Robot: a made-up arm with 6 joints. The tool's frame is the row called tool.
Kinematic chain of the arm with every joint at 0, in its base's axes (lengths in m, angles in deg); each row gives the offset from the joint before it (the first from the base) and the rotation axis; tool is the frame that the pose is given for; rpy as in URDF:
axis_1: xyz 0 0 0.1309 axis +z
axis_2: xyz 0 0 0 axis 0.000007 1 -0.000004
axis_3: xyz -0.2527 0 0.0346 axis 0.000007 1 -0.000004
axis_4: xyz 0.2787 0 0.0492 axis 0.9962 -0.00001 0.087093
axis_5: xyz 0 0 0 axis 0.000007 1 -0.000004
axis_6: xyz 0.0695 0 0.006 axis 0.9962 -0.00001 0.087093
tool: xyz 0 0 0 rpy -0.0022 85.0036 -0.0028
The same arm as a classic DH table. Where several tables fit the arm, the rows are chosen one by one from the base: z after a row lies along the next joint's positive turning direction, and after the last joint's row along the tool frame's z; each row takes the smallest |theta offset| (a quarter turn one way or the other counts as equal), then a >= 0, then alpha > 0; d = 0 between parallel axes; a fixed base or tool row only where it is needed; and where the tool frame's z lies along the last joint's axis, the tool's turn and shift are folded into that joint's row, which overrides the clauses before.
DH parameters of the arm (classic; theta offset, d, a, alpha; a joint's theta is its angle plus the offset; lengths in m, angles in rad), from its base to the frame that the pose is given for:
axis_1: 0 0.1309 0 -1.5708
axis_2: 0.1361 0 -0.2551 0
axis_3: 1.3475 0 -0.0247 1.5708
axis_4: 0 0.2819 0 -1.5708
axis_5: 0 0 0.0001 1.5708
axis_6: 0 0.0698 0 0

